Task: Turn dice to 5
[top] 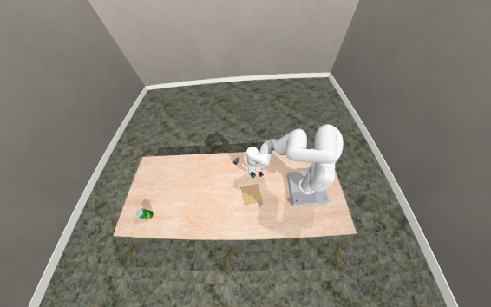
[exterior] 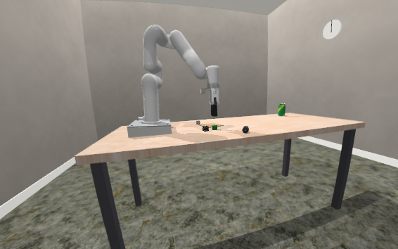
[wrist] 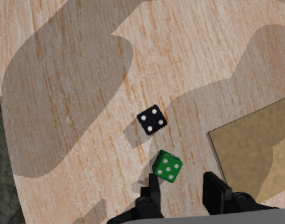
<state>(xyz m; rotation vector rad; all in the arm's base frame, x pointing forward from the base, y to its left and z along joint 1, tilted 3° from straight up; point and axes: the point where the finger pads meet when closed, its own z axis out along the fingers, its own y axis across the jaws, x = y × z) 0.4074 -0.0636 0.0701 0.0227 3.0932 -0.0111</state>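
Right now my hand is 9 cm above the green die. The rest, counted from my hand: dark tool (16 cm ahead, 13 cm to the right, 9 cm below); tan mat (15 cm to the left, 11 cm below); black die (9 cm below, 6 cm behind, 2 cm to the right).
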